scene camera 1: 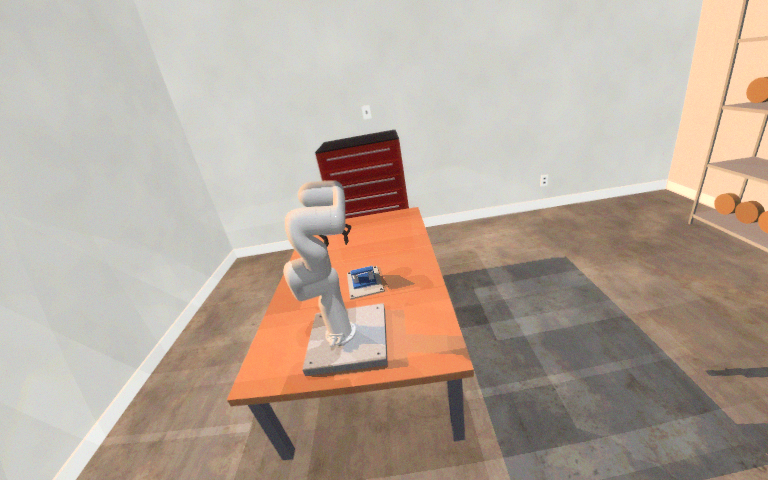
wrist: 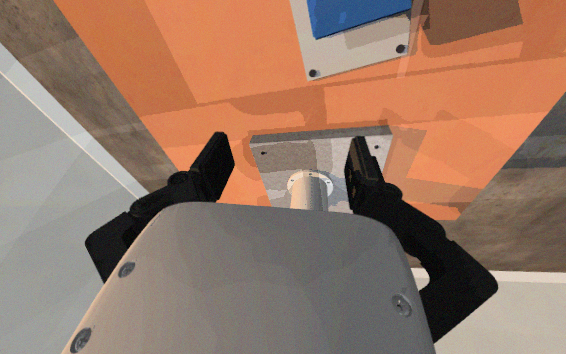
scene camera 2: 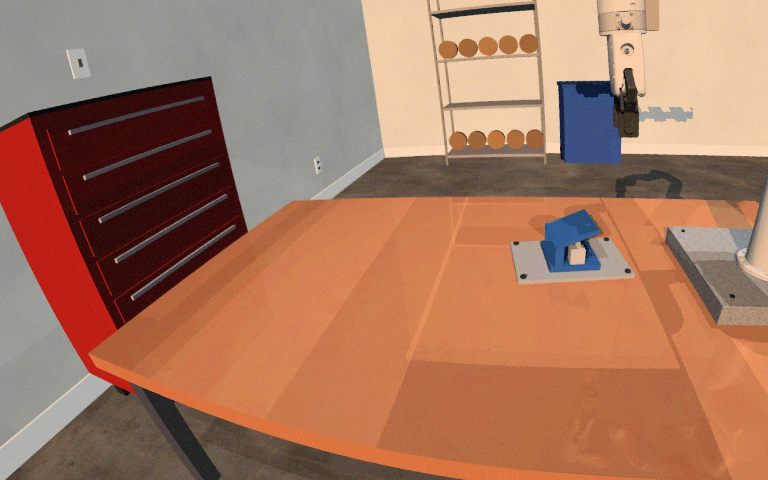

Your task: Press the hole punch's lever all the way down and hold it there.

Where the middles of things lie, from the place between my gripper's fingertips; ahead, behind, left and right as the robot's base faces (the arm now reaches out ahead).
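Pale mounting plate [scene camera 2: 531, 267]: from my hand 9 cm ahead, 28 cm below, 6 cm to the right. Blue lever [scene camera 2: 573, 228]: my gripper 21 cm above it, 9 cm short of it, 6 cm to the left.
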